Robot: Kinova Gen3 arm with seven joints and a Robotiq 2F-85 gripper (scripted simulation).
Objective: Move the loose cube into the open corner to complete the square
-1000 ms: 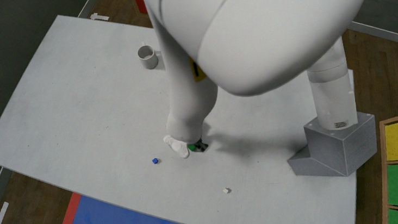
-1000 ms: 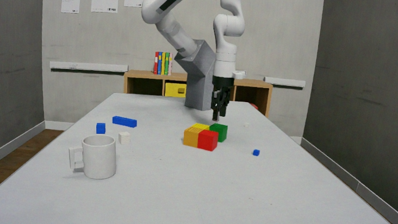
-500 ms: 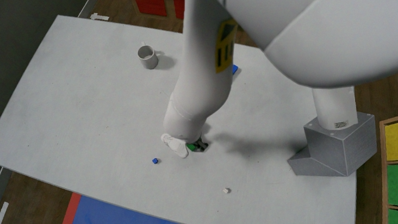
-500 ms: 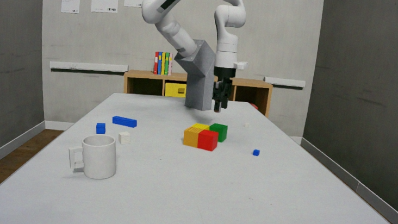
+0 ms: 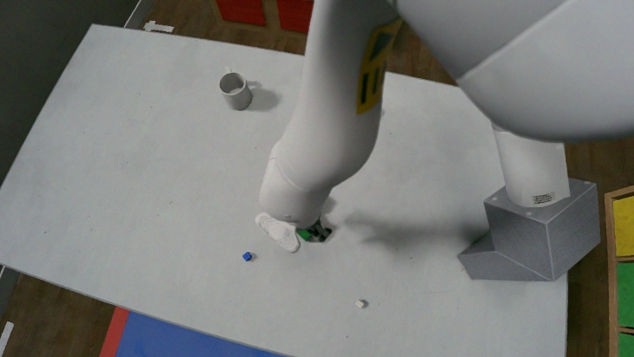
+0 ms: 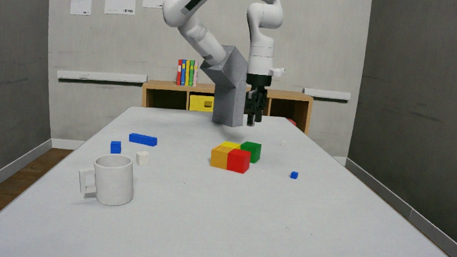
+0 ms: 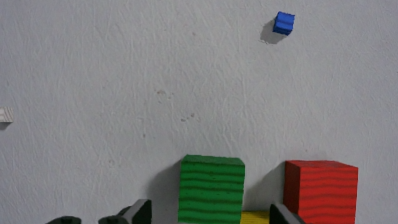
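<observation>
Right now the green cube is 100 mm below my hand. Also, from my hand: yellow cube (70 mm to the right, 100 mm below); red cube (70 mm ahead, 70 mm to the right, 100 mm below); orange cube (30 mm ahead, 110 mm to the right, 100 mm below).
</observation>
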